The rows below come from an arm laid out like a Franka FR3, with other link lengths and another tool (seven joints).
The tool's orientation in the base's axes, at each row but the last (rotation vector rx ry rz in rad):
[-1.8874, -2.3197, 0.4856]
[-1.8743, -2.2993, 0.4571]
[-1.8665, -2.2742, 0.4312]
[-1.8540, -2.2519, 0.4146]
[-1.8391, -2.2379, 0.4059]
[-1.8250, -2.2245, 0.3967]
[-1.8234, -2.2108, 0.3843]
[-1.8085, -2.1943, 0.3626]
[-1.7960, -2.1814, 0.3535]
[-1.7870, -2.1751, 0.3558]
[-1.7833, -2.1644, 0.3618]
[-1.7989, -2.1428, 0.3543]
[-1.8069, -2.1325, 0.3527]
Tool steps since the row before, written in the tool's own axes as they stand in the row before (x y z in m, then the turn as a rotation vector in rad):
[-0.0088, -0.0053, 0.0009, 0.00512, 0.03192, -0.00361]
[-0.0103, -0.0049, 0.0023, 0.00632, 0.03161, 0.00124]
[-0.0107, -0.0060, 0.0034, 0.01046, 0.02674, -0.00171]
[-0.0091, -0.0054, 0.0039, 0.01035, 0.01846, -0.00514]
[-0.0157, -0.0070, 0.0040, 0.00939, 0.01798, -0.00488]
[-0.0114, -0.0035, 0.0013, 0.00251, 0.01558, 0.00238]
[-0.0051, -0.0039, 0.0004, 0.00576, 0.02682, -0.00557]
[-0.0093, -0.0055, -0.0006, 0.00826, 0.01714, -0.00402]
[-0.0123, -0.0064, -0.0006, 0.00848, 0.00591, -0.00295]
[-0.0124, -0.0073, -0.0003, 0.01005, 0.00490, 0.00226]
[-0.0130, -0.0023, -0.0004, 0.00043, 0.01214, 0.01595]
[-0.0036, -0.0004, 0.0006, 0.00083, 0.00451, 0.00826]
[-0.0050, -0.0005, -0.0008, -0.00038, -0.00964, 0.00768]
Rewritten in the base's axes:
[-0.0033, -0.0096, 0.0018, 0.02968, 0.01118, -0.00721]
[-0.0030, -0.0112, 0.0002, 0.02770, 0.01159, -0.01179]
[-0.0044, -0.0119, -0.0007, 0.02325, 0.01512, -0.00764]
[-0.0045, -0.0102, -0.0016, 0.01671, 0.01387, -0.00163]
[-0.0047, -0.0170, -0.0012, 0.01637, 0.01282, -0.00170]
[-0.0015, -0.0119, -0.0001, 0.01297, 0.00520, -0.00771]
[-0.0028, -0.0057, 0.0009, 0.02548, 0.01079, -0.00421]
[-0.0031, -0.0102, 0.0021, 0.01562, 0.01140, -0.00203]
[-0.0034, -0.0133, 0.0021, 0.00497, 0.00946, 0.00114]
[-0.0043, -0.0136, 0.0021, 0.00177, 0.01081, -0.00318]
[0.0004, -0.0132, 0.0002, 0.00460, 0.00281, -0.01931]
[0.0000, -0.0036, -0.0007, 0.00068, 0.00174, -0.00926]
[0.0006, -0.0050, 0.0005, -0.01173, -0.00184, -0.00333]

